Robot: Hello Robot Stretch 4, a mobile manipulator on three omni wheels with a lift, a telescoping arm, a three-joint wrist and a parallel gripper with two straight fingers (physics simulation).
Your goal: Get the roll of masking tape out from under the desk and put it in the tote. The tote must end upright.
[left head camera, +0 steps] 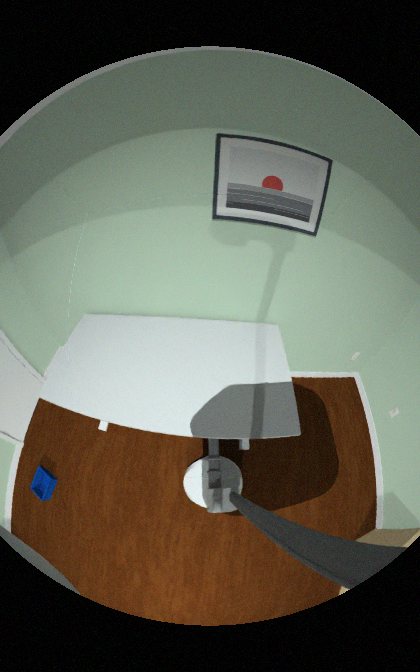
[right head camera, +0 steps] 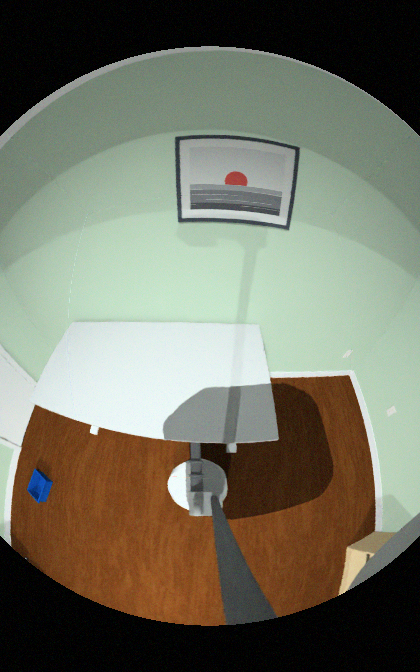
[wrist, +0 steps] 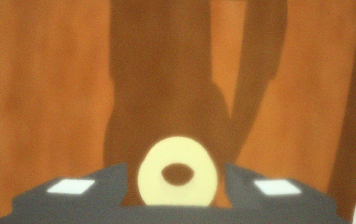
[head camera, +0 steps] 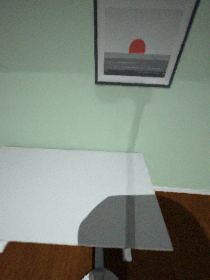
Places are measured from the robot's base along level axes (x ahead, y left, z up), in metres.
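Where they show: gripper, between the fingertips: (wrist: pixel 175 177).
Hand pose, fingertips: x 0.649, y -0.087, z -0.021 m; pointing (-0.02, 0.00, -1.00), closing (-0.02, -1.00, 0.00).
Observation:
Each offset is from my fingertips to the top centre of the thing. Level surfaces: height alone.
The roll of masking tape @[0.004 m ahead, 0.002 m right, 0.022 m up] (wrist: pixel 177 148) is a pale yellow ring lying flat on the floor in the wrist view. My gripper (wrist: pixel 175 177) is open, and the tape shows between its two fingers with a gap at each side. The gripper body hides the tape's lower edge. The white desk @[0.714 m up] (head camera: pixel 50 195) (left head camera: pixel 150 370) (right head camera: pixel 135 375) hides the gripper and the tape from the head cameras. The blue tote @[1.025 m back, 1.622 m left, 0.114 m up] (left head camera: pixel 43 483) (right head camera: pixel 40 486) stands upright on the floor at the far left, its open top facing up.
My arm (left head camera: pixel 213 447) (right head camera: pixel 195 451) passes under the desk's front edge. White desk legs show at the left (left head camera: pixel 103 426) (right head camera: pixel 94 430) and right (left head camera: pixel 244 444) (right head camera: pixel 231 448). A tan box (right head camera: pixel 357 562) stands at the lower right. A framed picture (head camera: pixel 137 47) hangs on the green wall.

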